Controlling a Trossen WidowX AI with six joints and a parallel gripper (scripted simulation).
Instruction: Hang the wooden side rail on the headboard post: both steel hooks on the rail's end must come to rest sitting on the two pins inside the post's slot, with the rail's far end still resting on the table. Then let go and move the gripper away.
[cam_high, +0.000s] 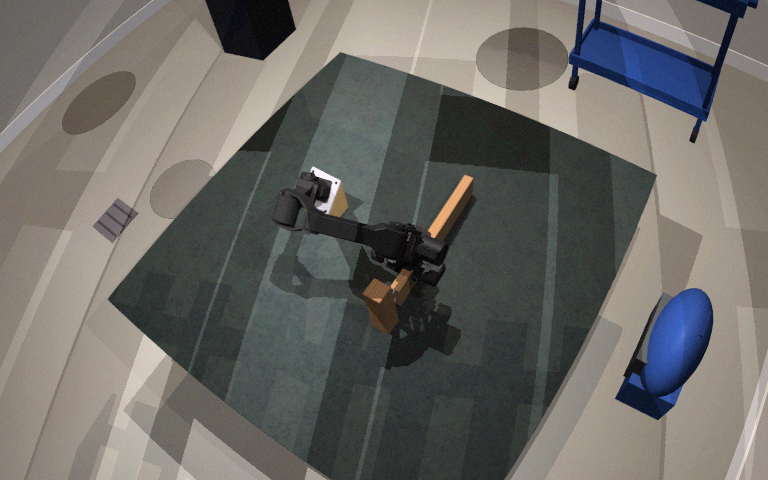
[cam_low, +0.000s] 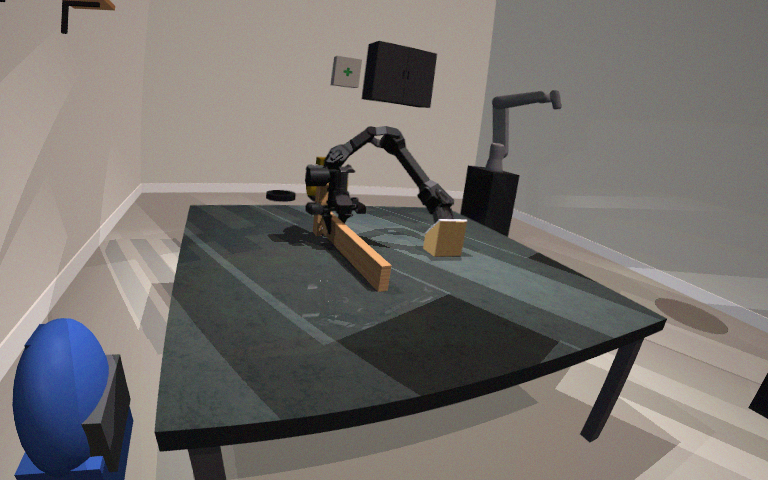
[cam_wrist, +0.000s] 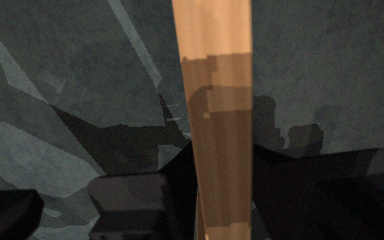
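My gripper tip is now 10 mm past the headboard post, 130 mm to the left of it and 40 mm below it.
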